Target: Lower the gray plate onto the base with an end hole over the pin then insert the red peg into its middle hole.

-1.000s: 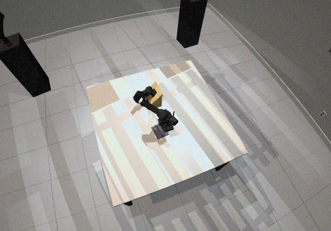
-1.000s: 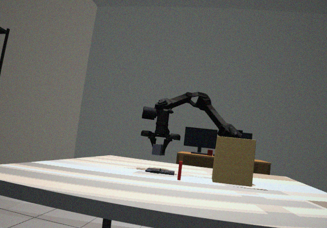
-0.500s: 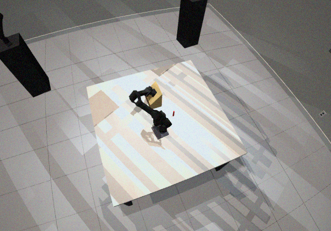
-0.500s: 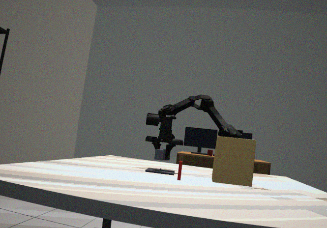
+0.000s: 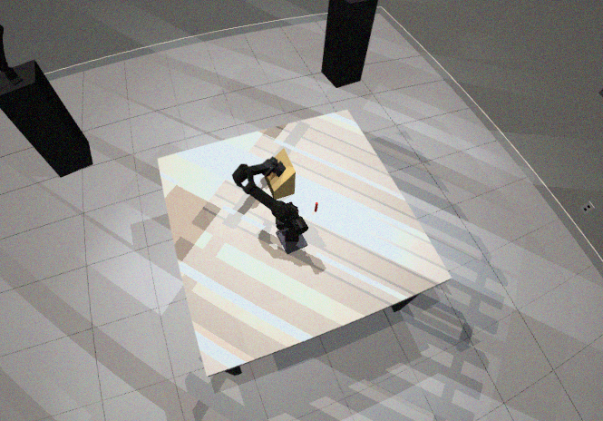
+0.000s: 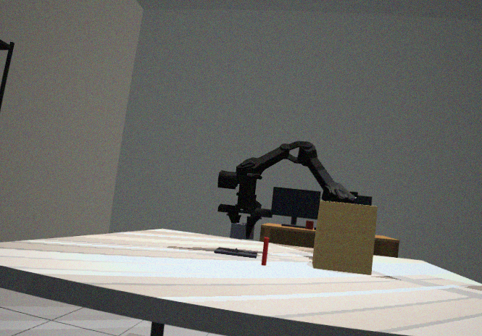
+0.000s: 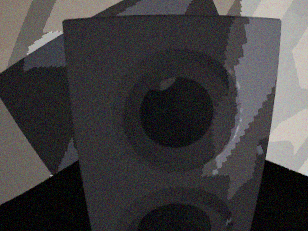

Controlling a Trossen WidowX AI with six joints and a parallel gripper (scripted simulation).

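The dark flat base lies 5 cm below my gripper tip, 1 cm to the left of it and 1 cm ahead of it. The rest, counted from my gripper tip: red peg (19 cm to the left, 8 cm behind, 2 cm below); gray plate (3 cm above).
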